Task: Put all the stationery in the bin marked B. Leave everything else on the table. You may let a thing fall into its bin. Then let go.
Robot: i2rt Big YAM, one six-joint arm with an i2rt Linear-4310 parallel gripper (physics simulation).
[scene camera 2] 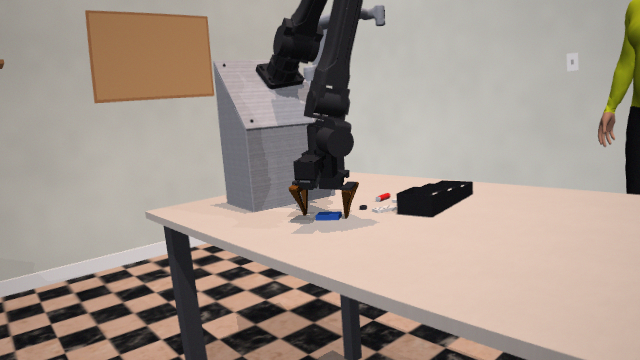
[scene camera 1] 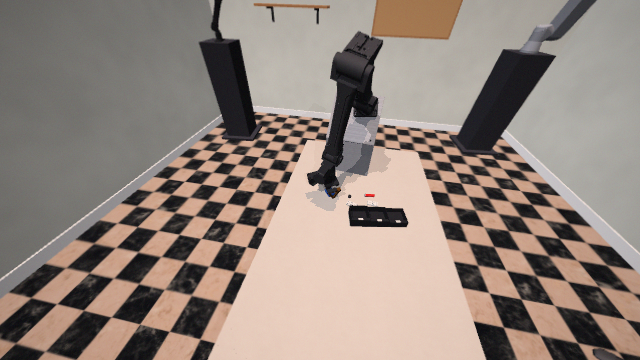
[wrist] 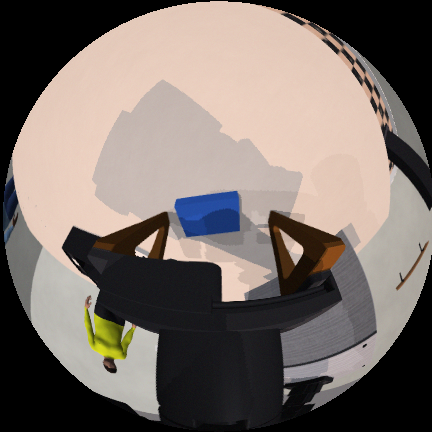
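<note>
A flat blue block lies on the table. My gripper is open, pointing down, with its orange-brown fingertips low on either side of the block and nothing gripped. In the wrist view the block sits nearer the left fingertip. A black three-compartment bin row stands to the right of the gripper; its white labels are too small to read. A red cylinder and a small black piece lie between gripper and bins.
White tiles, one by the bins' near corner and one behind the bins, lie on the table. The grey arm pedestal stands close behind the gripper.
</note>
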